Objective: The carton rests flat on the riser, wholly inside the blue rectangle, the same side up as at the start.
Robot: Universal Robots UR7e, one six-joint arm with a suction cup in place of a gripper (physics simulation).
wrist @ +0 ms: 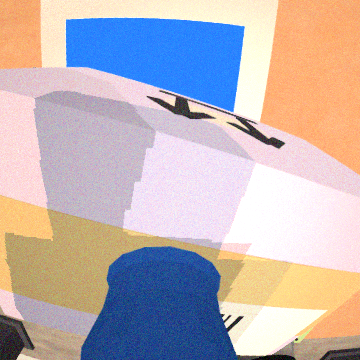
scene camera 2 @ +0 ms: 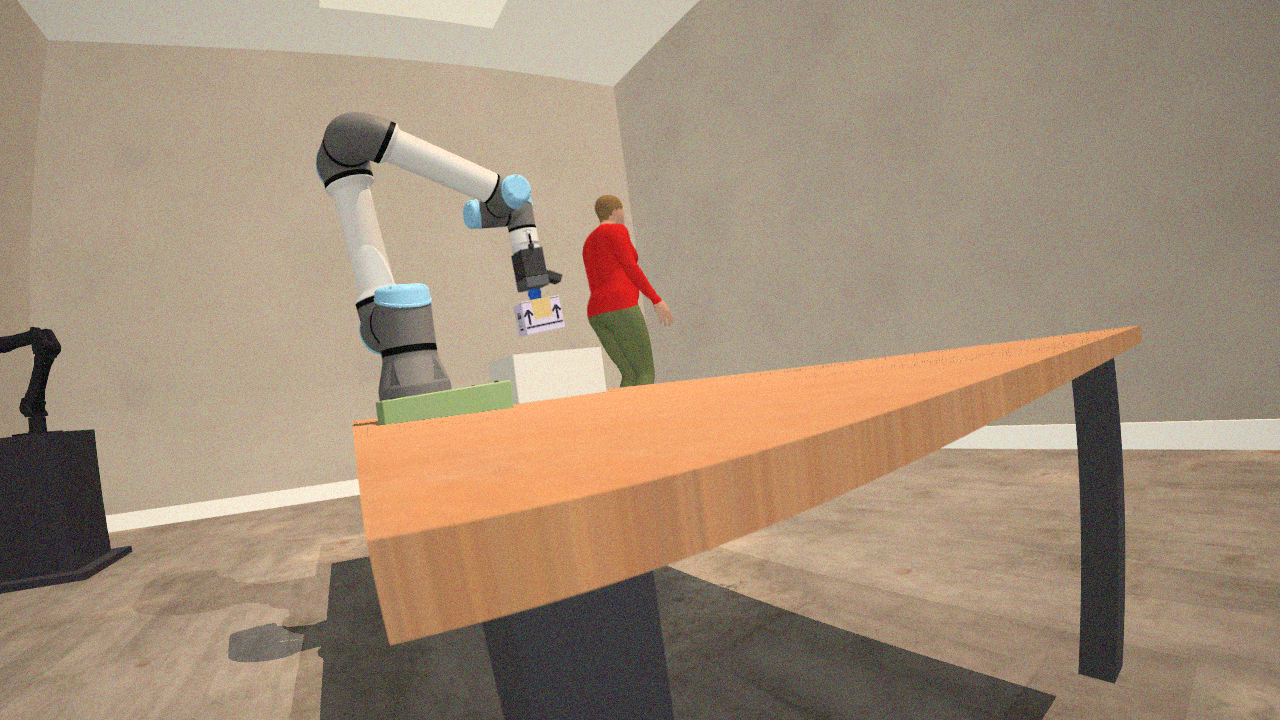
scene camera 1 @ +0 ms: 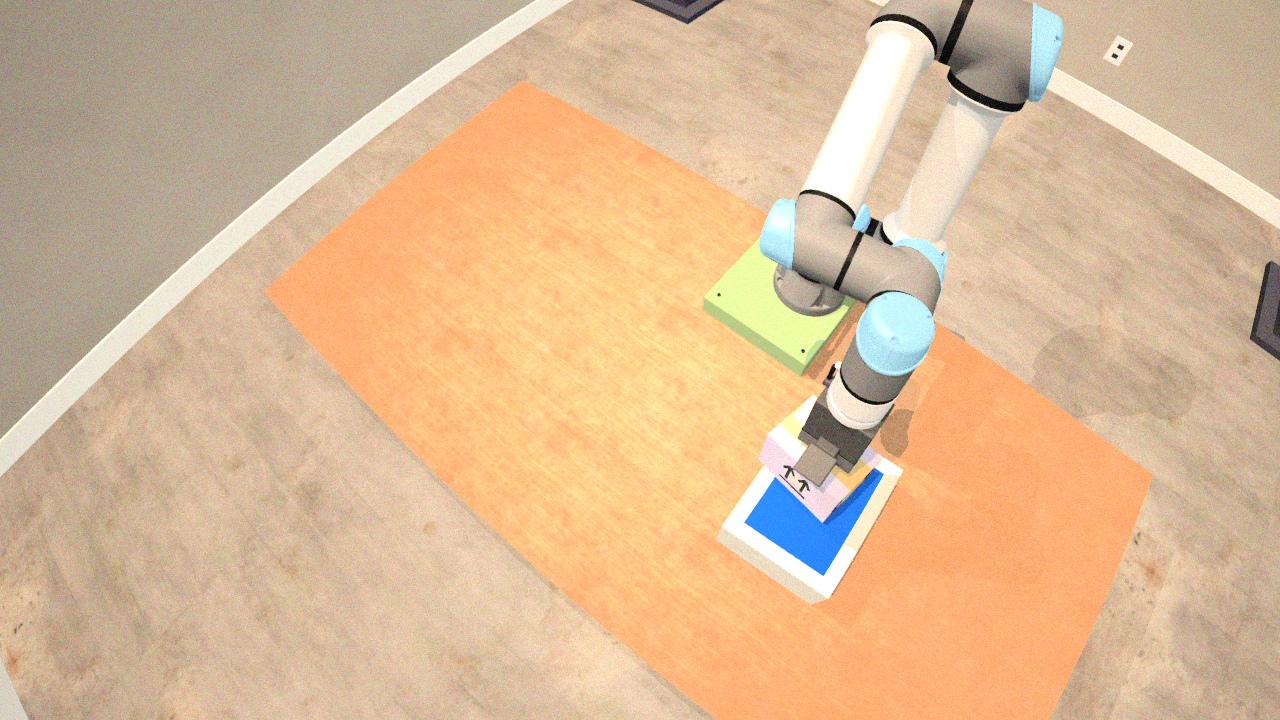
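Where they show: hand, its tool point: (wrist: 164, 253); arm's base, origin of its link: (scene camera 2: 415, 395) (scene camera 1: 809, 285).
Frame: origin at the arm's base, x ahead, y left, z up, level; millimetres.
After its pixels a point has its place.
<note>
The carton (scene camera 1: 823, 503) @[y 258, x 421, z 190 mm] (scene camera 2: 539, 323) @[y 150, x 343, z 146 mm] (wrist: 185, 190) @[y 216, x 400, z 220 mm] is pale lilac with a yellow tape band and black arrows that point up in the scene camera 2 view. My gripper (scene camera 2: 534, 293) (wrist: 164, 300) is a blue suction cup, shut on the carton's top face. The carton hangs slightly tilted, with a gap between it and the white riser (scene camera 1: 778, 554) @[y 257, x 490, z 74 mm] (scene camera 2: 563, 376) @[y 152, x 391, z 7 mm] (wrist: 255, 65) @[y 168, x 456, z 74 mm] below. In the scene camera 1 view it overlaps the back part of the blue rectangle (scene camera 1: 805, 537) @[y 274, x 442, z 74 mm] (wrist: 155, 50) @[y 252, x 454, z 74 mm]. The arm and carton hide the riser's back end there.
The green base block (scene camera 1: 760, 317) @[y -32, x 131, z 5 mm] (scene camera 2: 447, 403) @[y -149, x 40, z -23 mm] under the arm stands behind the riser on the orange wooden table (scene camera 1: 537, 295) @[y -431, x 356, z -46 mm] (scene camera 2: 716, 429) @[y -925, x 21, z -46 mm]. A person in a red top (scene camera 2: 611, 268) stands beyond the table. A black arm on a dark pedestal (scene camera 2: 49, 501) stands at the far left.
</note>
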